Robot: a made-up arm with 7 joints. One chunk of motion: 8 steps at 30 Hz.
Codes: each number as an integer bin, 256 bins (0 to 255) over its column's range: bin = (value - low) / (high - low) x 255, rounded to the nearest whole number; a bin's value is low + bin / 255 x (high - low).
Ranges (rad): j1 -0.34..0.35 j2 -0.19..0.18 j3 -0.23..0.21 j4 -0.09..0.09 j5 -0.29..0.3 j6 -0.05..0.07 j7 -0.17..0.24
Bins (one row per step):
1: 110 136 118 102 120 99 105
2: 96 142 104 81 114 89 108
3: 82 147 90 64 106 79 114
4: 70 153 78 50 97 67 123
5: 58 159 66 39 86 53 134
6: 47 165 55 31 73 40 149
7: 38 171 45 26 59 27 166
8: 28 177 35 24 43 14 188
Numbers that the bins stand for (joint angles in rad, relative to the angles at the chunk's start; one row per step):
1: -0.0424 0.0073 -0.0264 -0.0180 -0.0124 -0.0034 -0.0012
2: -0.0802 0.0160 -0.0505 -0.0328 -0.0262 -0.0081 0.0036
3: -0.1181 0.0233 -0.0747 -0.0448 -0.0447 -0.0128 0.0133
4: -0.1506 0.0320 -0.0954 -0.0547 -0.0656 -0.0185 0.0278
5: -0.1831 0.0407 -0.1161 -0.0625 -0.0910 -0.0251 0.0455
6: -0.2128 0.0494 -0.1351 -0.0681 -0.1211 -0.0312 0.0696
7: -0.2372 0.0581 -0.1524 -0.0716 -0.1535 -0.0373 0.0969
8: -0.2642 0.0668 -0.1696 -0.0731 -0.1905 -0.0434 0.1323

